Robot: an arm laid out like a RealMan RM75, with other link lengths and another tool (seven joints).
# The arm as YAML. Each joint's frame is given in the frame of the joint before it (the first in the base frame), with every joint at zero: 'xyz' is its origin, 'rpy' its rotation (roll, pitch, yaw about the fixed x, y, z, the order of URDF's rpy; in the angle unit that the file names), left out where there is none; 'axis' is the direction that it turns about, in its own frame. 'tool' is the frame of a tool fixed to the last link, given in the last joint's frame.
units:
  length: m
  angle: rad
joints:
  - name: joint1
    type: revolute
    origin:
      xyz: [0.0, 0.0, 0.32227]
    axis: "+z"
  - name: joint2
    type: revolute
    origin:
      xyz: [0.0, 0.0, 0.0]
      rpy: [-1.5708, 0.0, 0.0]
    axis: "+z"
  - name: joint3
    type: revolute
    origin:
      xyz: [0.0, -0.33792, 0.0]
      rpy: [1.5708, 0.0, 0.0]
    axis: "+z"
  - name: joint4
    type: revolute
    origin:
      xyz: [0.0, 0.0, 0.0]
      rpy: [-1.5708, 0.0, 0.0]
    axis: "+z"
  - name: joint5
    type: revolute
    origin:
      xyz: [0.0, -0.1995, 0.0]
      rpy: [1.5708, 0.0, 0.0]
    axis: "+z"
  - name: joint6
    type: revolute
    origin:
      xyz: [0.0, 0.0, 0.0]
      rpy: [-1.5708, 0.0, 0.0]
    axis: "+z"
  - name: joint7
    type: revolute
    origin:
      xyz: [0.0, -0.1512, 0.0]
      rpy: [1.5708, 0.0, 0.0]
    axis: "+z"
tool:
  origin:
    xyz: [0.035, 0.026, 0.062]
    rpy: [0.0, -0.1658, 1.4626]
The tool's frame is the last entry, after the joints.
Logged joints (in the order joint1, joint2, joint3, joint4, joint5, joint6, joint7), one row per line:
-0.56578, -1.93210, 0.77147, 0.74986, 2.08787, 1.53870, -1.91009
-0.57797, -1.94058, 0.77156, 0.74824, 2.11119, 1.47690, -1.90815
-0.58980, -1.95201, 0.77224, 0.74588, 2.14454, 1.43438, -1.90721
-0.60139, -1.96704, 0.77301, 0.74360, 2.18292, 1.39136, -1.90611
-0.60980, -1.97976, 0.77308, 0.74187, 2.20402, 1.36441, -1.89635
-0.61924, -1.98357, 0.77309, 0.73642, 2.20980, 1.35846, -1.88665
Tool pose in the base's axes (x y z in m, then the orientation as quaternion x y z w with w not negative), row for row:
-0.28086, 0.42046, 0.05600, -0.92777, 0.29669, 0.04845, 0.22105
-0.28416, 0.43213, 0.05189, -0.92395, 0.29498, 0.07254, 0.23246
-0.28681, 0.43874, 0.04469, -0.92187, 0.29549, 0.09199, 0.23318
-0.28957, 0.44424, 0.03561, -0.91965, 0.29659, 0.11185, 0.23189
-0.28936, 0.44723, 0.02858, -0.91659, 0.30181, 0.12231, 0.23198
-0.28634, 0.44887, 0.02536, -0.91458, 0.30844, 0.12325, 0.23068
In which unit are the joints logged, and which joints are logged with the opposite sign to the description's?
The joints are logged in radians. Opposite sign: none.
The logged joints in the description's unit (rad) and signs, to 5 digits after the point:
-0.56578, -1.93210, 0.77147, 0.74986, 2.08787, 1.53870, -1.91009
-0.57797, -1.94058, 0.77156, 0.74824, 2.11119, 1.47690, -1.90815
-0.58980, -1.95201, 0.77224, 0.74588, 2.14454, 1.43438, -1.90721
-0.60139, -1.96704, 0.77301, 0.74360, 2.18292, 1.39136, -1.90611
-0.60980, -1.97976, 0.77308, 0.74187, 2.20402, 1.36441, -1.89635
-0.61924, -1.98357, 0.77309, 0.73642, 2.20980, 1.35846, -1.88665

